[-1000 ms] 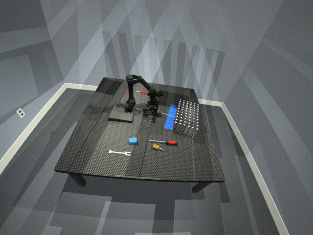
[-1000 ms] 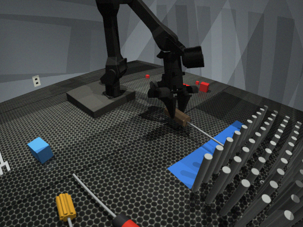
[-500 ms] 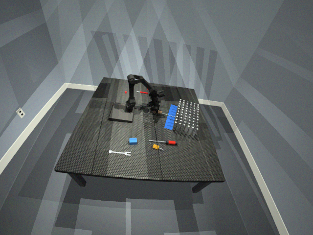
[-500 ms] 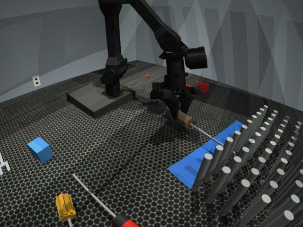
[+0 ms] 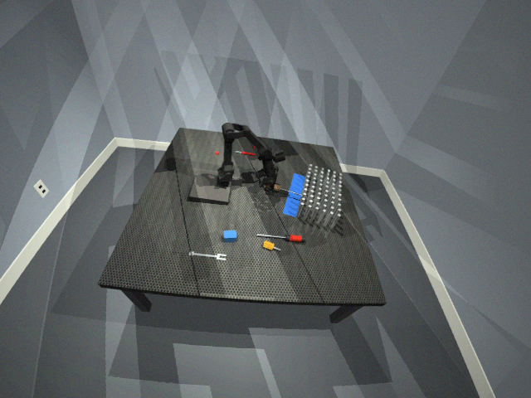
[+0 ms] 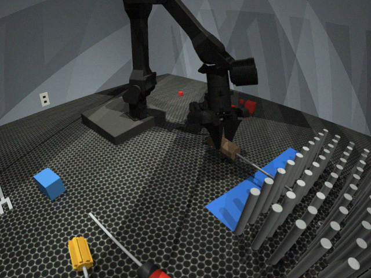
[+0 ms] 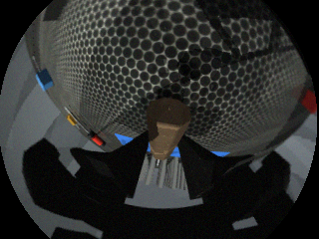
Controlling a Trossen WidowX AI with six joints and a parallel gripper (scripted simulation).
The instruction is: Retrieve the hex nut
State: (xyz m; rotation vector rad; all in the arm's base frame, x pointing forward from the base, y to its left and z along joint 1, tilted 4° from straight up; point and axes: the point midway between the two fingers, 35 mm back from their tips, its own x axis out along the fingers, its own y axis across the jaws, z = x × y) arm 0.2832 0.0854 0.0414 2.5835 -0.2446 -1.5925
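Now: gripper tip 14 cm short of the blue taped strip, 3 cm to the right of it and 3 cm above it. Also, from my gripper tip: red-handled tool 32 cm to the left, 28 cm behind, 3 cm below; yellow-handled tool 41 cm to the right, 6 cm ahead, 2 cm below; hex nut 30 cm ahead, 3 cm below, 2 cm to the right.
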